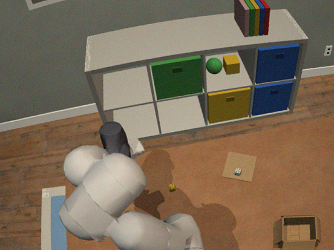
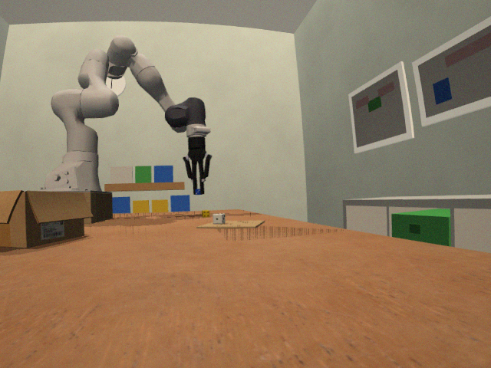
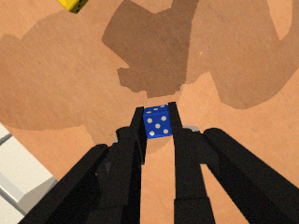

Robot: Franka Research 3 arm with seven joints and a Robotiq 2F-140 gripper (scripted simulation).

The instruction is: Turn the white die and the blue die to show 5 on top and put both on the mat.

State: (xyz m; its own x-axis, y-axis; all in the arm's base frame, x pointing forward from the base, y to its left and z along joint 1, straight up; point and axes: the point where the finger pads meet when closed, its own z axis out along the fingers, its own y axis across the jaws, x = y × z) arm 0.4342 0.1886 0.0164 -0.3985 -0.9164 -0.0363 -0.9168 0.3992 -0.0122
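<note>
My gripper is now 48 cm to the left of the tan mat, 12 cm above it and 8 cm short of it. From my hand the other things lie so: yellow die 16 cm to the right, 11 cm below, 2 cm ahead; blue die 2 cm below; white die 47 cm to the right, 10 cm below, 5 cm ahead.
</note>
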